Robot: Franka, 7 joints.
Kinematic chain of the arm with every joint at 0, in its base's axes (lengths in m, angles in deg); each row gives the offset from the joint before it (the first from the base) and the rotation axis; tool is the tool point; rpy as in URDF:
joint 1: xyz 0 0 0.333 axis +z
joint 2: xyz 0 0 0 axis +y
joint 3: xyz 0 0 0.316 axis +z
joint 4: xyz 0.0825 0 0 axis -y
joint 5: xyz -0.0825 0 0.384 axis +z
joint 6: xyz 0 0 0 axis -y
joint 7: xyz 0.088 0 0 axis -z
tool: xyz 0 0 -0.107 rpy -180 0 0
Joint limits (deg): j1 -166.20..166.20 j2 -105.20..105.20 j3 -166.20..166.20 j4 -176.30..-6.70 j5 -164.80..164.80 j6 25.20..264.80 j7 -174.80..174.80
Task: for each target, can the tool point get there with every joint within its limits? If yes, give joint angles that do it. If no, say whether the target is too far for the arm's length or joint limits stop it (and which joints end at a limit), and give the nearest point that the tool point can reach.
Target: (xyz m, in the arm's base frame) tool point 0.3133 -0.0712 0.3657
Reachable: yes | joints 25.46 -33.79 -59.92 -159.54 -113.08 190.43 8.64
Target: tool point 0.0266 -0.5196 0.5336
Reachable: yes | joints -9.93 51.51 -85.91 -123.60 -118.16 58.55 -74.05
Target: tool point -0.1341 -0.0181 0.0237
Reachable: yes | joints -106.42 56.33 -38.60 -159.56 69.67 100.75 -56.28
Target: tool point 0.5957 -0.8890 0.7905
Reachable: no: too far | nearest point 0.4391 -0.6553 0.6702 | short by 0.306 m
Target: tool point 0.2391 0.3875 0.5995
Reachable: yes | joints -43.93 53.65 114.45 -121.63 -131.01 177.89 105.96
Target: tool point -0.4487 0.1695 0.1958
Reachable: yes | joints 45.20 -67.87 126.94 -115.87 128.20 210.97 -103.17
